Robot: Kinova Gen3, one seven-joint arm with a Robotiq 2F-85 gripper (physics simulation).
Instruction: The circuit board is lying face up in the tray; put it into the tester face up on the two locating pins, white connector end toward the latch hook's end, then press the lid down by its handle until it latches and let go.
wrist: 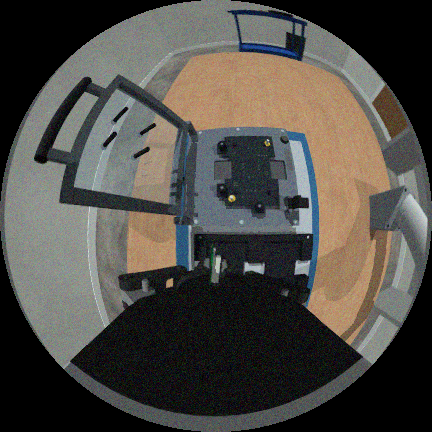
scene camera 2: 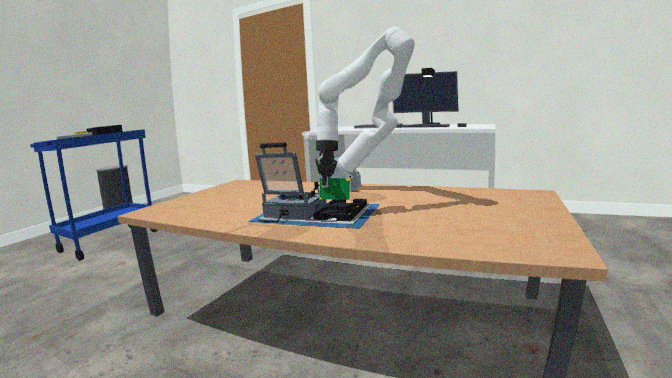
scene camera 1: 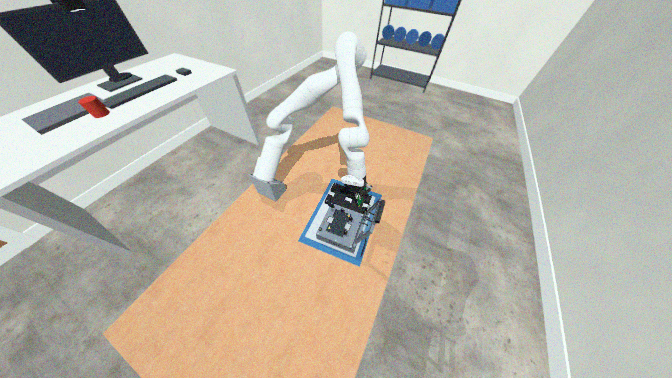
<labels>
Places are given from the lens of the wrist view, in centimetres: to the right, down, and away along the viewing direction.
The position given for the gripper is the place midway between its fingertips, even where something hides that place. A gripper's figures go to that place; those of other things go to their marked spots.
gripper (wrist: 214, 266): 0, 6, 16
lid (wrist: 128, 154): -9, -6, 12
pin plate (wrist: 251, 184): 5, -4, 20
The marked spots on the lid and the pin plate are 16 cm apart.
</labels>
